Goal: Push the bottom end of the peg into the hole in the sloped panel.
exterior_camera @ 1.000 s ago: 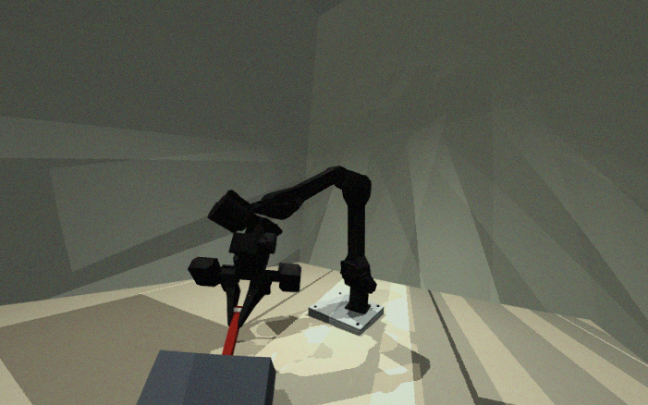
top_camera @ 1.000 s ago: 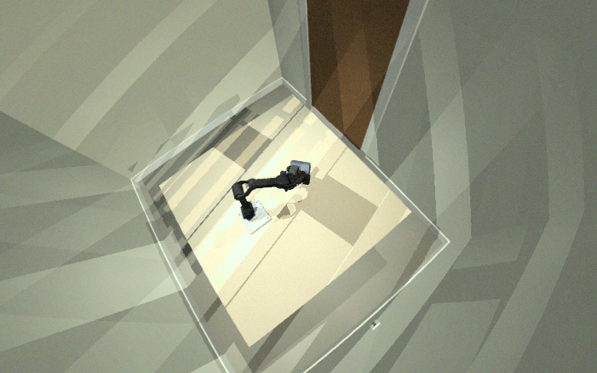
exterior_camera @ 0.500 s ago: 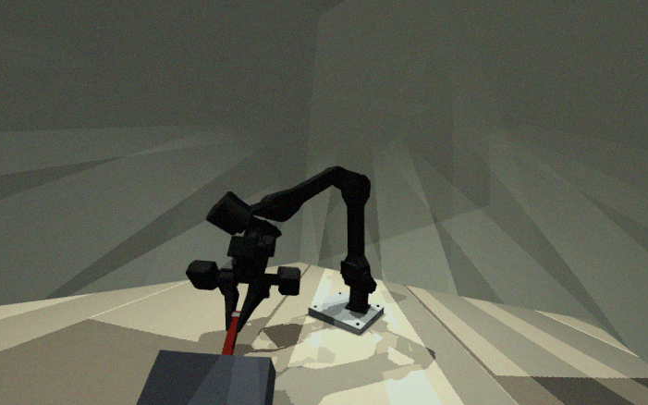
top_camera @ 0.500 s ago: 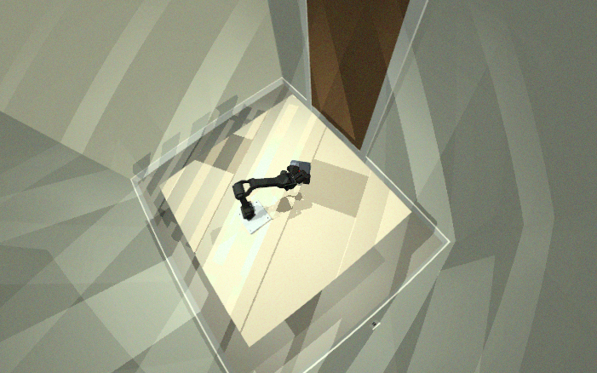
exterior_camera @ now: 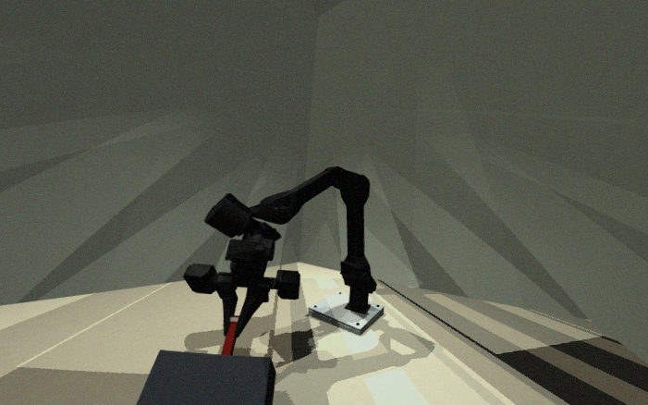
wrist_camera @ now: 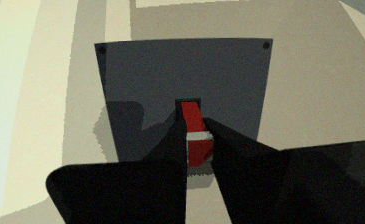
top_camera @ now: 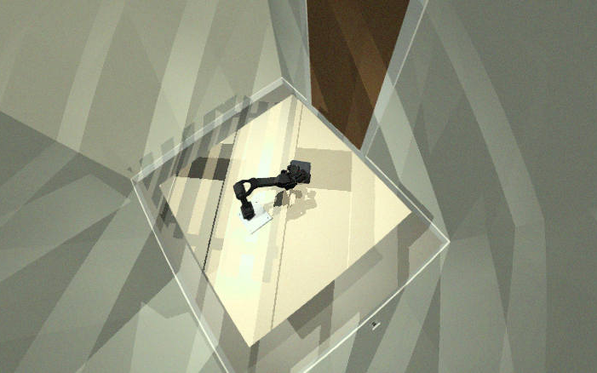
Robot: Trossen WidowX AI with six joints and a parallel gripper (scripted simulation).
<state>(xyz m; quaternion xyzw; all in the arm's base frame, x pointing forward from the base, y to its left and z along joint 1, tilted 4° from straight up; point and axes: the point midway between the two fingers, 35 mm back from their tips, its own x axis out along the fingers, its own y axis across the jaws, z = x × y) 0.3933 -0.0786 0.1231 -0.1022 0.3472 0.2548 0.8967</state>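
My gripper tip is 3 cm short of the panel, 2 cm to the right of it and 5 cm above it. From my gripper tip the other things lie so: red peg right at my gripper tip.
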